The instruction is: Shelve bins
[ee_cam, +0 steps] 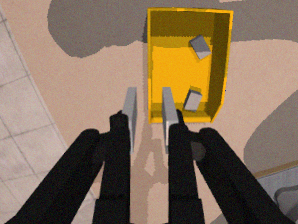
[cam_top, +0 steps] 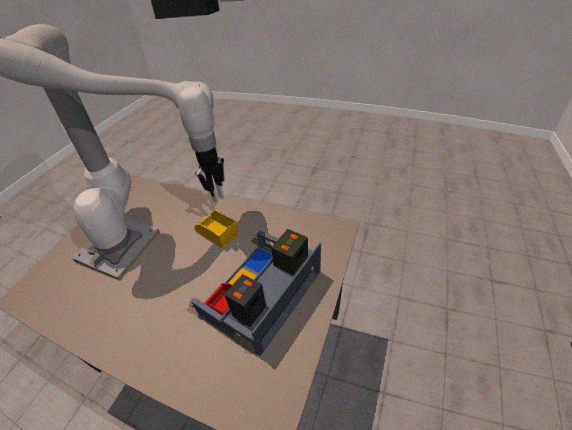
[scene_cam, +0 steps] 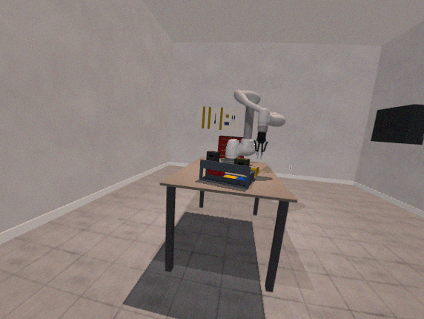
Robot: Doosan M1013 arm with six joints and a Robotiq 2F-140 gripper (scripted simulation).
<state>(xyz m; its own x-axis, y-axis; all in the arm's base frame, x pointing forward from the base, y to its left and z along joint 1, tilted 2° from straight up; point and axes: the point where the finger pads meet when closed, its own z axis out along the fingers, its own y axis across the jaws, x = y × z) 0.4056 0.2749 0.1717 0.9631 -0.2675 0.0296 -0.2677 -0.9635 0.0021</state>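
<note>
The yellow bin lies 15 cm below my hand, 5 cm to the right of it and 2 cm behind it. Also, from my hand: red bin 36 cm to the right, 23 cm ahead, 14 cm below; then grey shelf 36 cm ahead, 27 cm to the right, 9 cm below.
</note>
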